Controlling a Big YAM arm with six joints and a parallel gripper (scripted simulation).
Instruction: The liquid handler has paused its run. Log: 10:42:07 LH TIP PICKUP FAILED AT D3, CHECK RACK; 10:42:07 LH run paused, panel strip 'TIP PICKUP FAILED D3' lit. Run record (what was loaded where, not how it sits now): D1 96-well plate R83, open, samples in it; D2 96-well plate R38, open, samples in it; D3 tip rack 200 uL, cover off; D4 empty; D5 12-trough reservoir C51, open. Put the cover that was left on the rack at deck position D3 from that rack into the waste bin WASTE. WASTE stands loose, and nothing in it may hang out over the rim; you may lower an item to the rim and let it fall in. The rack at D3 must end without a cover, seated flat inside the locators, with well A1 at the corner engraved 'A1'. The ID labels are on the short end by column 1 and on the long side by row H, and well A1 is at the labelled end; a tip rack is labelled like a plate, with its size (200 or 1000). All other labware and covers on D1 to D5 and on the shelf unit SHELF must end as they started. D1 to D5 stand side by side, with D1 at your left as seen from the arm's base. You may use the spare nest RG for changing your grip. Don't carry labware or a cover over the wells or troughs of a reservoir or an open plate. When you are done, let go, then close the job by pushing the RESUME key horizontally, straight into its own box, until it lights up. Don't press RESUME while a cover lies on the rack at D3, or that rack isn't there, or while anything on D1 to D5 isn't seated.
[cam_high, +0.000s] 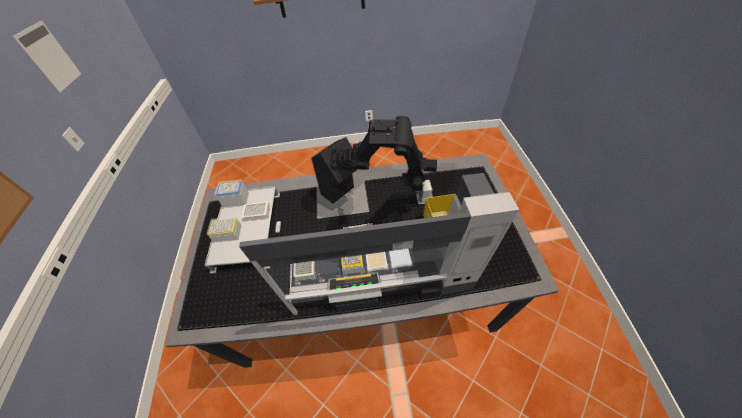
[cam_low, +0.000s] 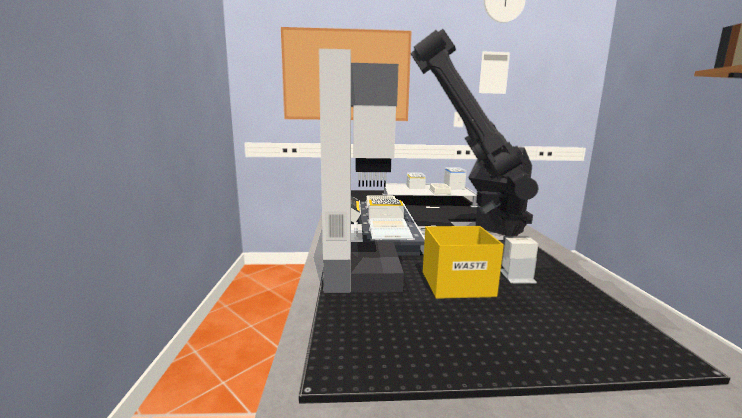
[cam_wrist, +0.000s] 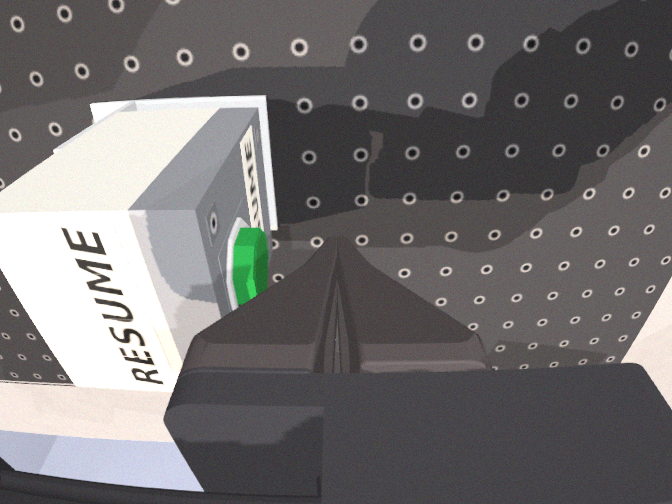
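Now: hand 50 mm to the right of the white resume box, 10 mm past it and 10 mm above it. The rest, counted from my hand: clear cover (150 mm to the left, 150 mm ahead, 60 mm below); yellow waste bin (160 mm to the left, 150 mm ahead, 40 mm below); RG nest (250 mm ahead, 230 mm to the right, 80 mm below).
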